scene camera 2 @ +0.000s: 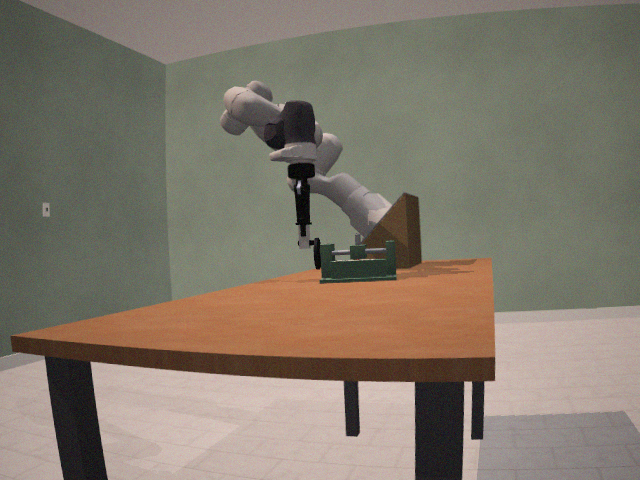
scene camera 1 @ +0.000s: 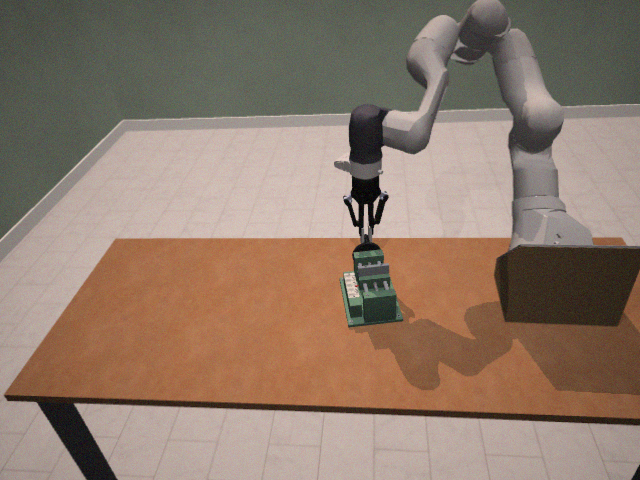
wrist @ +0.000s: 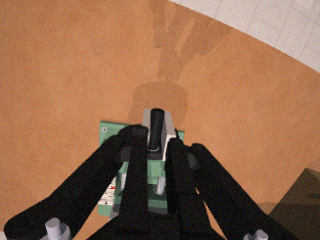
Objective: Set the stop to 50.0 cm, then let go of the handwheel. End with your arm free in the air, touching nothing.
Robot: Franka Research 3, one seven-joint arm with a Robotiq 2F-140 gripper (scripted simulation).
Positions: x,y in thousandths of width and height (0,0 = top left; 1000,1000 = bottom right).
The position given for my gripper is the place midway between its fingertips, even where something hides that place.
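My gripper is there in scene camera 1, at (scene camera 1: 573,507), and you can spot the gripper at (scene camera 2: 477,518) and at (wrist: 486,502) as well.
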